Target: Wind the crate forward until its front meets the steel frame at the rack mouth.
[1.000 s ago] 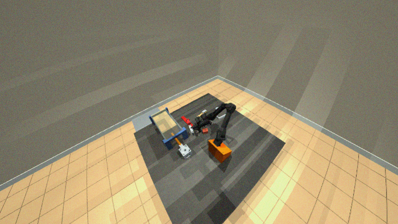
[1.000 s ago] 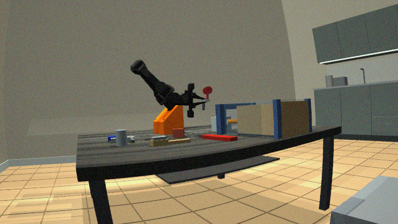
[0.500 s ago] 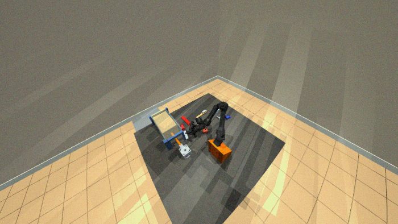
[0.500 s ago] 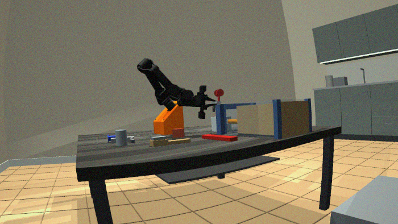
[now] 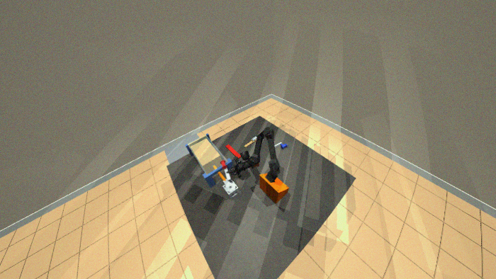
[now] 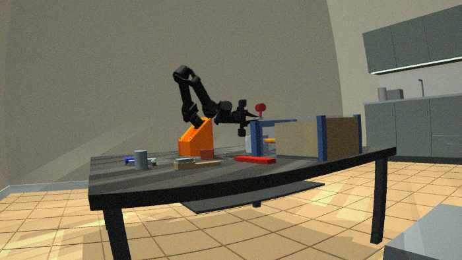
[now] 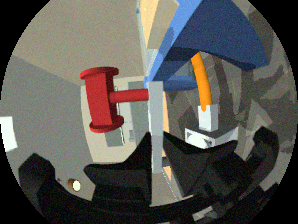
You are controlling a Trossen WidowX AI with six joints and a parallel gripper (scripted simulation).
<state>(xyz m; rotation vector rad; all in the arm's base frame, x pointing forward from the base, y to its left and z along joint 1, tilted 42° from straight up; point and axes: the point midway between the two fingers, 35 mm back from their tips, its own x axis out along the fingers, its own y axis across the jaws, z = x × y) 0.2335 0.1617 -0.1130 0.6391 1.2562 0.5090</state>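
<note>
The grey winch is 90 mm behind my gripper tip, 20 mm to the left of it and 140 mm below it. The rest, counted from my gripper tip: wooden-handled tool 280 mm ahead, 450 mm to the right, 160 mm below; clear-panelled cubby 330 mm ahead, 40 mm to the left, 60 mm below; flat red bar 300 mm ahead, 220 mm to the right, 170 mm below.
</note>
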